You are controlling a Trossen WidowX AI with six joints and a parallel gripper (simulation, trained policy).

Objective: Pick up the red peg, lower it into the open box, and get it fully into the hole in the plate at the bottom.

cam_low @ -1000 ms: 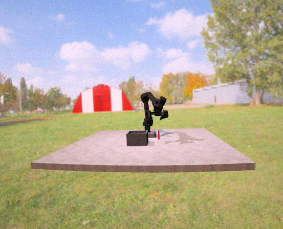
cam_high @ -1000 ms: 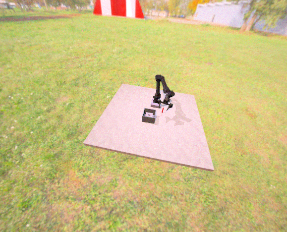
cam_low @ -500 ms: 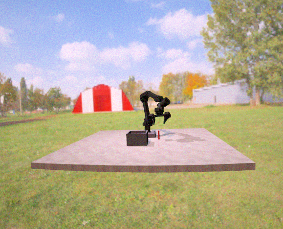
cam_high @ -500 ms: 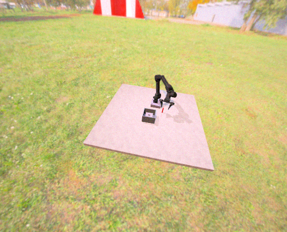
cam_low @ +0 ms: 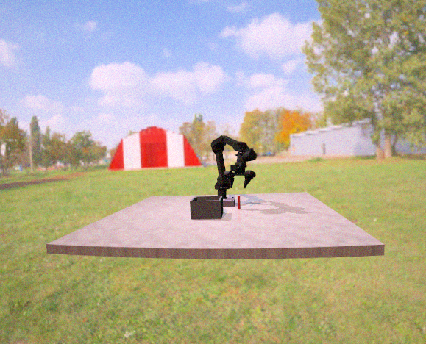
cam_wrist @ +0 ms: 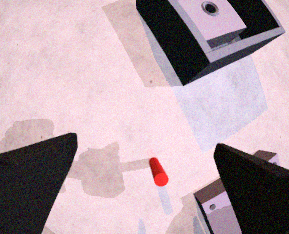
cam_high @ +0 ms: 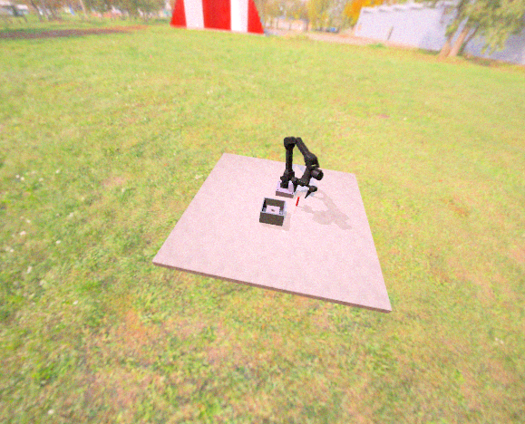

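The red peg lies 40 mm behind my gripper tip, 10 mm to the left of it and 90 mm below it. Also, from my gripper tip: dark box 90 mm ahead, 180 mm to the right, 110 mm below; light plate 90 mm ahead, 180 mm to the right, 90 mm below.
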